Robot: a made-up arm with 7 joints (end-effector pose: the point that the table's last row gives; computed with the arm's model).
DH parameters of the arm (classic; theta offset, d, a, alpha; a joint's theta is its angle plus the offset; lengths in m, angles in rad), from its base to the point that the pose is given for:
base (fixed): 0 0.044 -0.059 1.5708
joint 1: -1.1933 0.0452 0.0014 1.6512
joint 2: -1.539 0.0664 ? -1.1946
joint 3: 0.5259 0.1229 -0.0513 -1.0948
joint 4: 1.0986 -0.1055 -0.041 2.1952
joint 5: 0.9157 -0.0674 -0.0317 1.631
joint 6: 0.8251 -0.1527 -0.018 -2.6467
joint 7: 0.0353 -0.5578 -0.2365 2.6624
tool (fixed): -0.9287 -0.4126 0 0
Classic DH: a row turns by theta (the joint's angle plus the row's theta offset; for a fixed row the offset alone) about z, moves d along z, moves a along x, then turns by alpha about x.
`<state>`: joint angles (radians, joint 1 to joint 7).
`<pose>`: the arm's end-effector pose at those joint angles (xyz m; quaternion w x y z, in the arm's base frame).
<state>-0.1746 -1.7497 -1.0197 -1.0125 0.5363 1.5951 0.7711</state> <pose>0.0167 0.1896 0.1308 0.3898 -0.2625 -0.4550 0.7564</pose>
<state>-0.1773 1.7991 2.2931 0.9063 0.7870 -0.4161 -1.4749</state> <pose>-0.4365 -0.3603 0.0497 0.2424 -0.5959 -0.7615 -0.0791</pose>
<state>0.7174 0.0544 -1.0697 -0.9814 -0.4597 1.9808 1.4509</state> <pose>-0.0802 0.0373 0.0912 0.1649 -0.6392 -0.3425 0.6685</pose>
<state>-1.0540 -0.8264 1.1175 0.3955 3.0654 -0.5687 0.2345</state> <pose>-0.4258 -0.2581 0.0940 0.3890 -0.1907 -0.8483 -0.3043</pose>
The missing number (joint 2, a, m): -0.0343
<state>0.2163 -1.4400 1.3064 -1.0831 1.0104 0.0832 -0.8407</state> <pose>-0.3142 -0.1034 -0.3597 0.4520 0.4755 0.6156 0.4365</pose>
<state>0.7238 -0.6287 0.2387 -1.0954 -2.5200 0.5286 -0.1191</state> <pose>-0.0961 -0.2720 0.1758 0.0384 -0.0003 -0.9131 0.4060</pose>
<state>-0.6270 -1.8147 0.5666 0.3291 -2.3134 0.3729 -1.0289</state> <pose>-0.4391 -0.2581 -0.0039 0.7295 -0.1159 -0.6087 -0.2896</pose>
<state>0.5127 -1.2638 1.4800 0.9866 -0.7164 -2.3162 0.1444</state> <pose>0.0487 0.2717 0.2248 0.5461 -0.4352 -0.3114 0.6445</pose>
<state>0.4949 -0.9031 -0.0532 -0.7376 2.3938 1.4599 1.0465</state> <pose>0.1181 -0.2609 -0.2452 0.3972 -0.3989 0.7357 0.3766</pose>
